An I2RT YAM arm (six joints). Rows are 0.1 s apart.
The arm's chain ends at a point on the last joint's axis. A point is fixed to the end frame.
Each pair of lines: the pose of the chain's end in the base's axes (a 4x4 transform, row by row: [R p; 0 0 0 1], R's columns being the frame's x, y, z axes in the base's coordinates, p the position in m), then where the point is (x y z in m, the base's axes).
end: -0.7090 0.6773 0.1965 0.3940; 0.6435 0.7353 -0.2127 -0.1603; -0.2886 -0.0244 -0.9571 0.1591; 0 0 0 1
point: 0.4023 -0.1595 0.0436
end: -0.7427 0.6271 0.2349 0.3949; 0.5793 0.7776 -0.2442 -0.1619; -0.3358 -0.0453 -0.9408 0.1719; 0 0 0 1
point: 0.4061 -0.1660 0.0567
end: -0.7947 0.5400 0.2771 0.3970; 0.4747 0.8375 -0.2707 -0.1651; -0.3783 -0.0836 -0.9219 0.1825; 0 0 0 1
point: 0.4106 -0.1746 0.0679
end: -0.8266 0.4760 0.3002 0.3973; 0.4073 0.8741 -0.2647 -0.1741; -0.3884 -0.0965 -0.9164 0.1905; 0 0 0 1
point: 0.4121 -0.1845 0.0761
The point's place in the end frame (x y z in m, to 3 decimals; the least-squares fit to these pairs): 0.028 0.009 0.112
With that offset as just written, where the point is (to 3 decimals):
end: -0.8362 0.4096 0.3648 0.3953; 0.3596 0.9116 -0.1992 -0.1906; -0.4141 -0.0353 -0.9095 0.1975; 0 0 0 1
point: 0.416 -0.195 0.084
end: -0.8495 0.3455 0.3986 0.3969; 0.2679 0.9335 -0.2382 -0.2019; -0.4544 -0.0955 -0.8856 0.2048; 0 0 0 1
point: 0.421 -0.213 0.092
